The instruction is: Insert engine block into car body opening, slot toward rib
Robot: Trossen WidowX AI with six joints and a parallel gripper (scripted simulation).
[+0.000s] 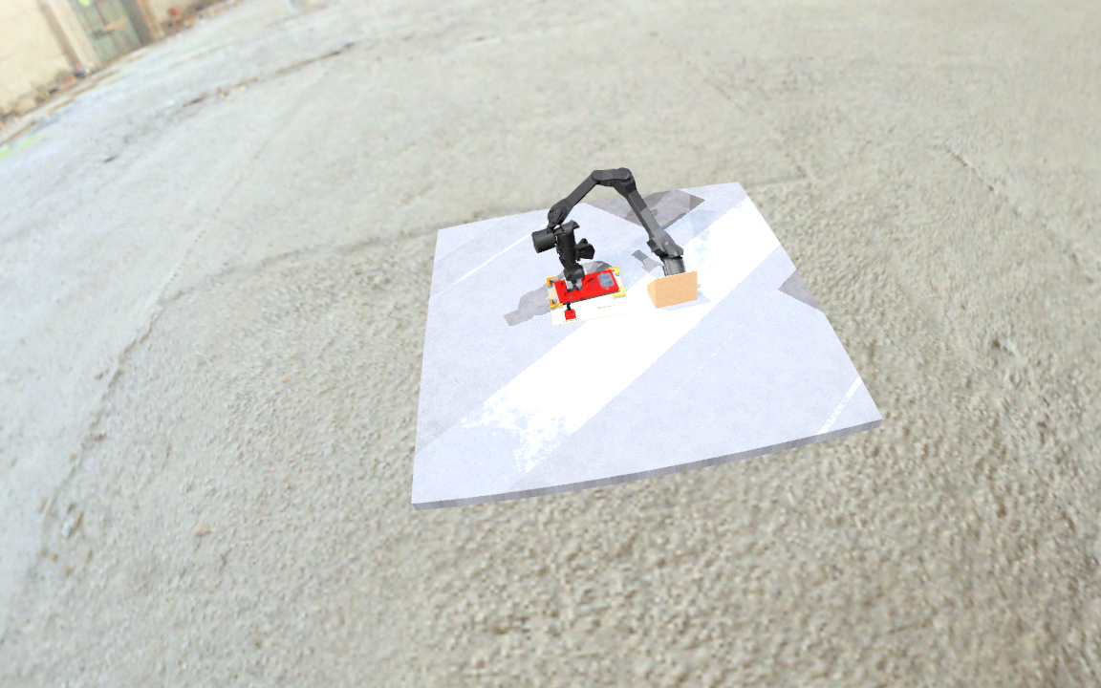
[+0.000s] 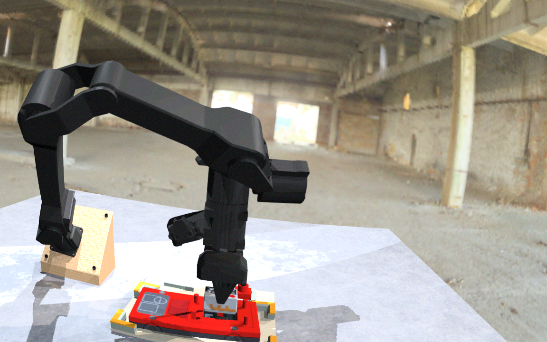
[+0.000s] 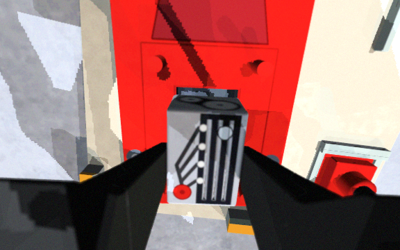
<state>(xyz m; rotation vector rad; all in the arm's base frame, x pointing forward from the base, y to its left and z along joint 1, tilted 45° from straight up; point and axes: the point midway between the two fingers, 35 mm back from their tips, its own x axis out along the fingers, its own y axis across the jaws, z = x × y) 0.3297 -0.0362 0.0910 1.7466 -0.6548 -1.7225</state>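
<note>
The cream base plate is 40 mm below my gripper tip, 30 mm behind it and 20 mm to the left of it. The rest, counted from my gripper tip: engine block: 10 mm below.
</note>
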